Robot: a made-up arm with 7 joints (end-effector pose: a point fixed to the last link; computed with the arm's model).
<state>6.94 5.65 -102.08 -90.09 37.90 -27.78 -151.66</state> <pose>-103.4 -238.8 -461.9 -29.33 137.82 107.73</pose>
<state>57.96 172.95 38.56 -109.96 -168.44 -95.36 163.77</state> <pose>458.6 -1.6 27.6 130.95 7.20 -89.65</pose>
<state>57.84 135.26 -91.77 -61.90 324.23 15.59 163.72</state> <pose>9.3 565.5 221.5 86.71 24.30 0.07</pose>
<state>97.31 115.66 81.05 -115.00 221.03 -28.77 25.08</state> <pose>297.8 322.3 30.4 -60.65 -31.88 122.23</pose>
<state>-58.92 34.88 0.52 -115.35 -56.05 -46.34 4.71</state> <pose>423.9 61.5 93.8 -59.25 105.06 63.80</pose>
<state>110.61 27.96 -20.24 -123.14 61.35 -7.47 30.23</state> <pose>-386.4 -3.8 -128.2 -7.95 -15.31 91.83</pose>
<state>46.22 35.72 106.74 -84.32 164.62 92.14 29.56</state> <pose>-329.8 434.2 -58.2 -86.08 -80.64 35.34</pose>
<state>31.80 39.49 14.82 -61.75 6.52 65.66 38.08</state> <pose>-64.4 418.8 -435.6 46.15 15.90 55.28</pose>
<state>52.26 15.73 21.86 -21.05 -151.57 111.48 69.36</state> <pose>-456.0 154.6 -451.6 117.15 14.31 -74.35</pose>
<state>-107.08 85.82 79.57 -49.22 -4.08 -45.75 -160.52</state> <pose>42.4 572.2 264.4 103.35 27.16 83.96</pose>
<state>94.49 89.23 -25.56 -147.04 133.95 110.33 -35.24</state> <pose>-177.2 231.9 -95.2 -130.08 73.23 6.82</pose>
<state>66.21 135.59 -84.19 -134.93 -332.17 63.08 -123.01</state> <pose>-79.3 343.9 60.0 118.53 -54.07 102.73</pose>
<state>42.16 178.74 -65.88 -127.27 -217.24 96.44 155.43</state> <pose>205.0 280.5 177.4 -108.03 -3.24 -91.27</pose>
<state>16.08 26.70 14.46 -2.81 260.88 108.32 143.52</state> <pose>-153.4 296.4 -568.3 128.97 -47.45 17.64</pose>
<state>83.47 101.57 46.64 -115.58 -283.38 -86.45 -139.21</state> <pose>169.3 401.9 -36.1 -142.64 75.66 65.91</pose>
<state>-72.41 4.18 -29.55 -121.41 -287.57 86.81 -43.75</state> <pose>326.4 -248.1 58.9 -24.73 -70.66 -142.31</pose>
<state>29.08 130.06 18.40 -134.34 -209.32 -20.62 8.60</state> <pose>277.6 202.8 108.5 -42.26 -56.83 11.09</pose>
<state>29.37 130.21 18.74 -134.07 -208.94 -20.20 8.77</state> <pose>279.1 202.5 109.0 -42.26 -56.38 11.41</pose>
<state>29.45 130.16 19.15 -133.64 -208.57 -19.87 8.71</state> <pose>280.6 202.8 110.5 -42.33 -56.51 11.58</pose>
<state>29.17 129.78 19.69 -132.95 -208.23 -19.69 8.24</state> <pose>282.1 204.2 113.7 -42.48 -57.60 11.45</pose>
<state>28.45 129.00 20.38 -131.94 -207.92 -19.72 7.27</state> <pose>283.4 206.9 119.1 -42.71 -59.90 11.00</pose>
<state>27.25 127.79 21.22 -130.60 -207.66 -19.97 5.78</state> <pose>284.3 211.2 126.8 -43.01 -63.48 10.24</pose>
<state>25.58 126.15 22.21 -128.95 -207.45 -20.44 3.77</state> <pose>284.5 217.1 136.7 -43.30 -68.31 9.25</pose>
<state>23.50 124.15 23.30 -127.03 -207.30 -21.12 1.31</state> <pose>283.7 224.7 148.3 -43.48 -74.21 8.18</pose>
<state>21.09 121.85 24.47 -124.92 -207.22 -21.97 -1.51</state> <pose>281.5 233.8 161.0 -43.47 -80.95 7.18</pose>
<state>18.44 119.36 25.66 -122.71 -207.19 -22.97 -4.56</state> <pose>278.1 244.1 173.9 -43.22 -88.20 6.42</pose>
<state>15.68 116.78 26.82 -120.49 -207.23 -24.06 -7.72</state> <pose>273.5 255.4 186.0 -42.68 -95.61 6.03</pose>
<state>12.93 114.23 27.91 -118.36 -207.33 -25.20 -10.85</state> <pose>268.1 267.0 196.8 -41.88 -102.83 6.07</pose>
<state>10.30 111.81 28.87 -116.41 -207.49 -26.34 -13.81</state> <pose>262.5 278.4 205.5 -40.87 -109.51 6.53</pose>
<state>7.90 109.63 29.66 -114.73 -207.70 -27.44 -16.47</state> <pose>257.1 288.7 212.1 -39.78 -115.39 7.31</pose>
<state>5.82 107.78 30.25 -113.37 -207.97 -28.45 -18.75</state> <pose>252.5 297.5 216.6 -38.65 -120.29 8.22</pose>
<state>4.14 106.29 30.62 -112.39 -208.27 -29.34 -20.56</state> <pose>248.9 304.3 219.1 -37.64 -124.08 9.10</pose>
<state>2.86 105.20 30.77 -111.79 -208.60 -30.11 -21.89</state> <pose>246.5 309.0 220.2 -36.80 -126.83 9.79</pose>
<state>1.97 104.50 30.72 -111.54 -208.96 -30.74 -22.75</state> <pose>245.1 311.5 220.2 -36.16 -128.61 10.16</pose>
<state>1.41 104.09 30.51 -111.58 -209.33 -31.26 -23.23</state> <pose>244.5 312.3 219.3 -35.72 -129.62 10.26</pose>
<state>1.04 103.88 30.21 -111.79 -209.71 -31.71 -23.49</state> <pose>244.3 312.1 218.1 -35.39 -130.19 10.15</pose>
